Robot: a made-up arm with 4 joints.
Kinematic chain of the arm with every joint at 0, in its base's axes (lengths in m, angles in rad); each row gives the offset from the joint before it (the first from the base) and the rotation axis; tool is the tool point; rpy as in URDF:
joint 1: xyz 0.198 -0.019 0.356 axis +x
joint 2: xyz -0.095 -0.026 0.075 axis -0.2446 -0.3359 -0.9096
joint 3: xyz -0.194 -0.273 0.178 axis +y
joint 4: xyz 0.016 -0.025 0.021 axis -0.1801 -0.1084 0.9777
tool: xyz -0.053 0.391 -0.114 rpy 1.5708 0 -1.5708
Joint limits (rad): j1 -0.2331..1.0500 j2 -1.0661..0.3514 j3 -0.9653..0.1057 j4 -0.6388..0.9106
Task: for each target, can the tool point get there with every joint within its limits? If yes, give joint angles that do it. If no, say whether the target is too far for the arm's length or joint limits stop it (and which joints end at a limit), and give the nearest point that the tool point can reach.
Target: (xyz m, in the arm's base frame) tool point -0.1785 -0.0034 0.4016
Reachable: yes | joints -0.0598 0.0344 -0.5501 0.4230
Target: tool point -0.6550 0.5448 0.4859
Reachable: no: too far | nearest point -0.3458 0.0854 0.4096 | short by 0.559 m
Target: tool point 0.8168 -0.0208 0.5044
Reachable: no: joint limits stop it (at a limit: joint 2, joint 4) | nearest point 0.1556 -0.0228 0.6723 | short by 0.682 m
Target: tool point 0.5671 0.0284 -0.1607
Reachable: no: joint limits stop it (at a limit: joint 1, joint 2, joint 3, joint 4) | nearest point 0.0017 -0.0911 0.0877 | short by 0.629 m
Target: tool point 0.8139 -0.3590 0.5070
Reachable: no: joint limits stop it (at a limit: joint 1, joint 2, joint 4) | nearest point 0.1645 -0.3663 0.5146 | short by 0.649 m
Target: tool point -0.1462 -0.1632 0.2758
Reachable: yes | joints 0.6525 -0.5179 -0.7362 0.6238
